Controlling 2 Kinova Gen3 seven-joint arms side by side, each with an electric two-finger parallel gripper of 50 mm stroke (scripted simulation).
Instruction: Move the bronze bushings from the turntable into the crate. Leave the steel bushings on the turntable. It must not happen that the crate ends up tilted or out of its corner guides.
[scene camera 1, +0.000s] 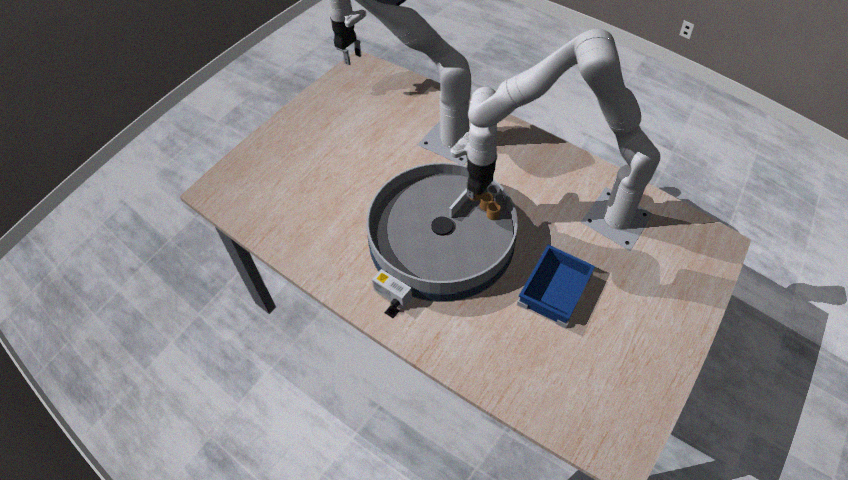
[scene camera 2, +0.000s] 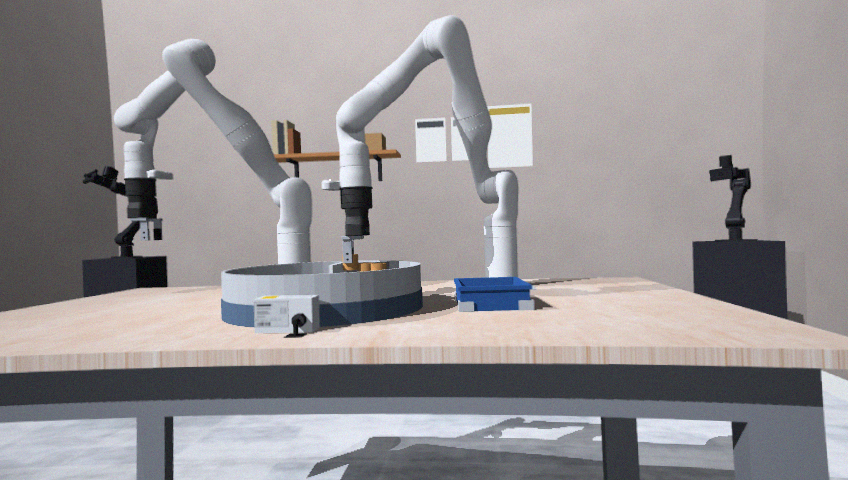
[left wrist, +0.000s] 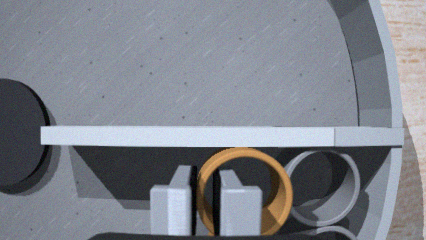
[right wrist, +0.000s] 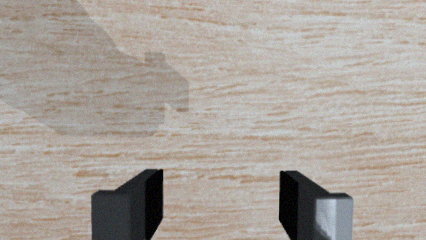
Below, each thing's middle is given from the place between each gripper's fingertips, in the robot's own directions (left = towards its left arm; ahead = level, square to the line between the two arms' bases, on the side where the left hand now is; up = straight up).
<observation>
The blue crate (scene camera 1: 561, 277) lies 330 mm to the left of my left hand (scene camera 2: 348, 262), 90 mm below it and 90 mm ahead of it. Round my left hand: turntable (scene camera 1: 411, 228) (110 mm ahead, 60 mm below, 30 mm to the right).
Now: right hand (scene camera 2: 151, 240) 370 mm short of the turntable, 610 mm to the right of it and 130 mm above it. The rest, counted from my right hand: blue crate: 350 mm ahead, 970 mm to the left, 160 mm below.
</observation>
